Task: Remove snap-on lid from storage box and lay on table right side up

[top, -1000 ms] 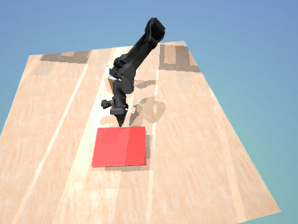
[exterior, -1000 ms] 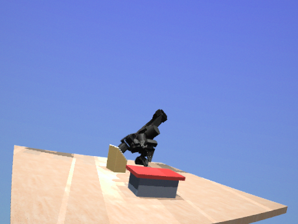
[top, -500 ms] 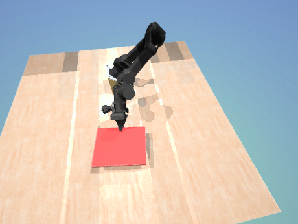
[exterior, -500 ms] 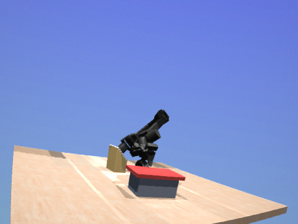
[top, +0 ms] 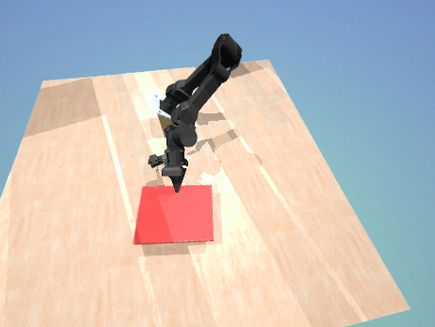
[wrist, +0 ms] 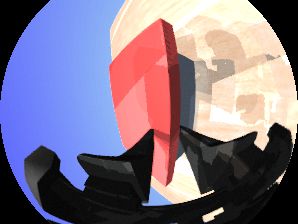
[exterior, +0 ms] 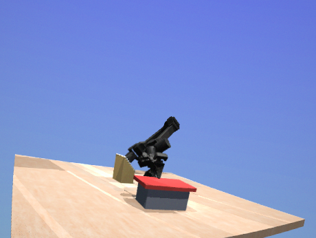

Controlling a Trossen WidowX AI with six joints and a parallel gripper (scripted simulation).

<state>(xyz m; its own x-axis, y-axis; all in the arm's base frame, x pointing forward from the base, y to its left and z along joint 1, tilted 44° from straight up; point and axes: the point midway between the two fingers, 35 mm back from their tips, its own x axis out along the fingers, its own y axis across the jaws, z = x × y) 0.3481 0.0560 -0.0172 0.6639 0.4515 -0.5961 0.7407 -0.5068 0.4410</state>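
My gripper tip is now 8 cm short of the red lid, 1 cm to the left of it and 1 cm below it. From my gripper tip the other things lie so: blue-grey box: 8 cm ahead, 5 cm below, 1 cm to the right.
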